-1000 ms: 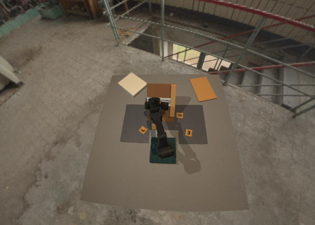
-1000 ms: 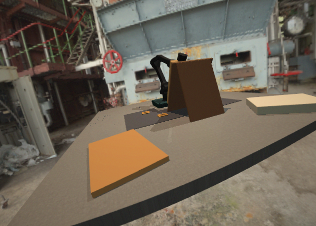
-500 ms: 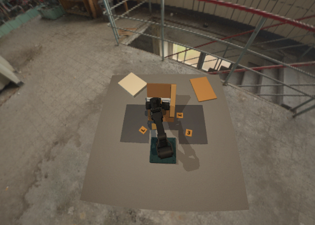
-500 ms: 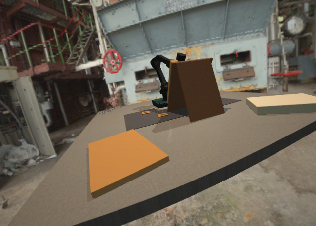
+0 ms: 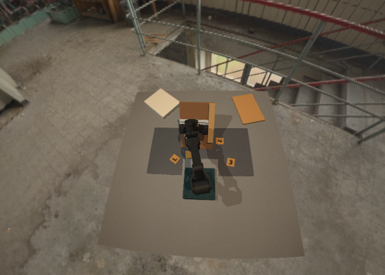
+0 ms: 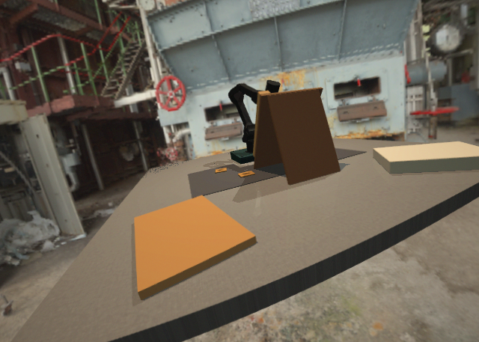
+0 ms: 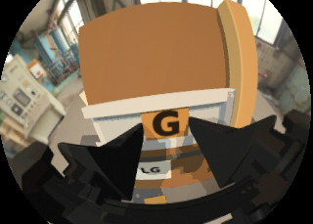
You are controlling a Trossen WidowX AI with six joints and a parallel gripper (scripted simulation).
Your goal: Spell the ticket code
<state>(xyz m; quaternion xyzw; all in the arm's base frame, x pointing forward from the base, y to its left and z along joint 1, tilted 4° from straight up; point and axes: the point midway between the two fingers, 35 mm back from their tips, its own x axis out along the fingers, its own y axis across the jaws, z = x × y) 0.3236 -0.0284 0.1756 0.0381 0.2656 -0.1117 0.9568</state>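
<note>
The white ticket lies 90 mm below my gripper tip, 50 mm to the left of it and 50 mm behind it. Round my gripper tip: 7 tile (170 mm to the right, 170 mm below, 80 mm behind); then orange tile marked g (right at my gripper tip); then dark mat (170 mm below, 160 mm behind, 10 mm to the right).
</note>
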